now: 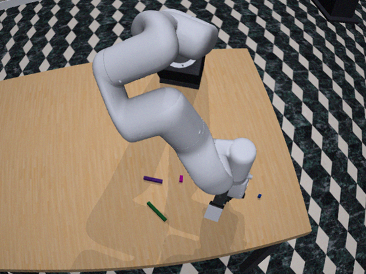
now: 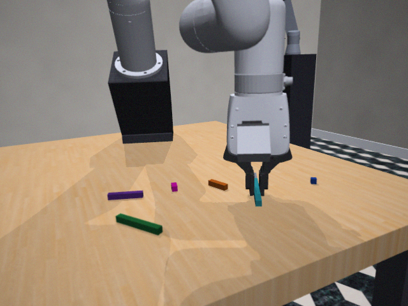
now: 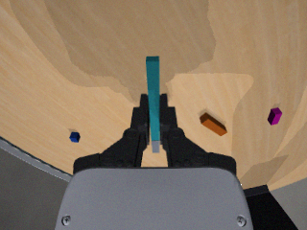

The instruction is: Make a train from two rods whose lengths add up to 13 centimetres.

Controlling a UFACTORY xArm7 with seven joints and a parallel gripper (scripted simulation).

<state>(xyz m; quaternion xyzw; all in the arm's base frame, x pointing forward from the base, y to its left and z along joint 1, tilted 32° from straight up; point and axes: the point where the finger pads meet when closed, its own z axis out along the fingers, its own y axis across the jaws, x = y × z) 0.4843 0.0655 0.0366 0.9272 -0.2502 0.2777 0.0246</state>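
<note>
Right now my hand is 2 cm above the turquoise rod. The rest, counted from my hand: blue rod: 2 cm ahead, 12 cm to the left, 2 cm below; grey rod: 6 cm behind, 4 cm to the left, 2 cm below; orange rod: 6 cm behind, 4 cm to the right, 2 cm below.
</note>
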